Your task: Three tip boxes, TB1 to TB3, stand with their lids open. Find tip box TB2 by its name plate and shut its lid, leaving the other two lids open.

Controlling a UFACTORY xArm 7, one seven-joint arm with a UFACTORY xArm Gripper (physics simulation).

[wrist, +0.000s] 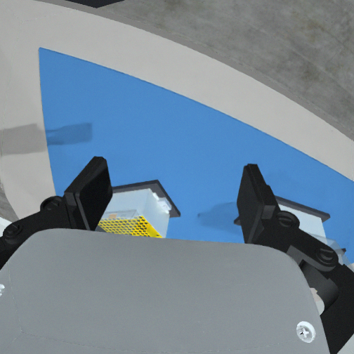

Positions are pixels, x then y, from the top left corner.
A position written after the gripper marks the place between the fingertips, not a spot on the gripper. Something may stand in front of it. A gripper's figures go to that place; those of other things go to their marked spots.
The gripper point(173, 179): 0.13 m from the lens. A blue mat point(145, 132) is 0.28 m from the lens.
